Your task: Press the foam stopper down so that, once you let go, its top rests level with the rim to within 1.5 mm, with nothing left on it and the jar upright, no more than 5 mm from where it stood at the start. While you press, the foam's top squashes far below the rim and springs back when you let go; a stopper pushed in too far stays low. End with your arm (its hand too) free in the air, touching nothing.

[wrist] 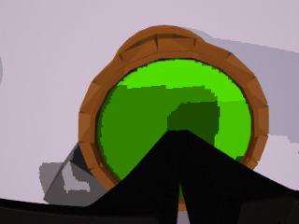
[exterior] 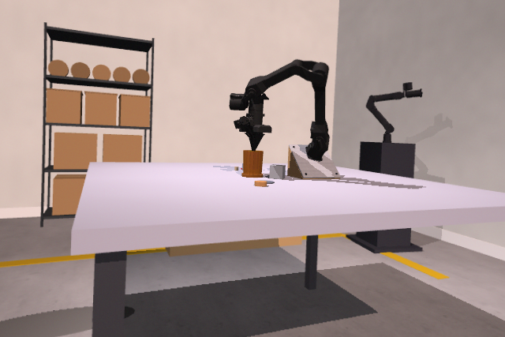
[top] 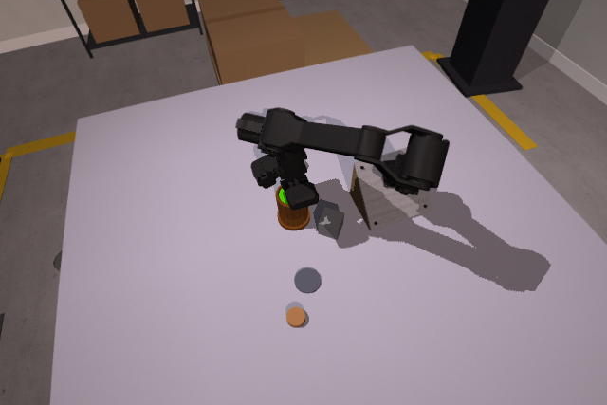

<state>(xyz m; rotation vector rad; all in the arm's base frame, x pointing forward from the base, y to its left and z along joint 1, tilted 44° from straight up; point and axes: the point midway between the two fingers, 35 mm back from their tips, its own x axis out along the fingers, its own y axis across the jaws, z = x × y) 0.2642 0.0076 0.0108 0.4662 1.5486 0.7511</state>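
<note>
The bright green foam stopper is 4 cm below my hand. Also, from my hand: orange disc (4 cm ahead, 26 cm to the left, 13 cm below); grey cube (8 cm behind, 5 cm to the left, 11 cm below); dark grey disc (18 cm to the left, 13 cm below).
</note>
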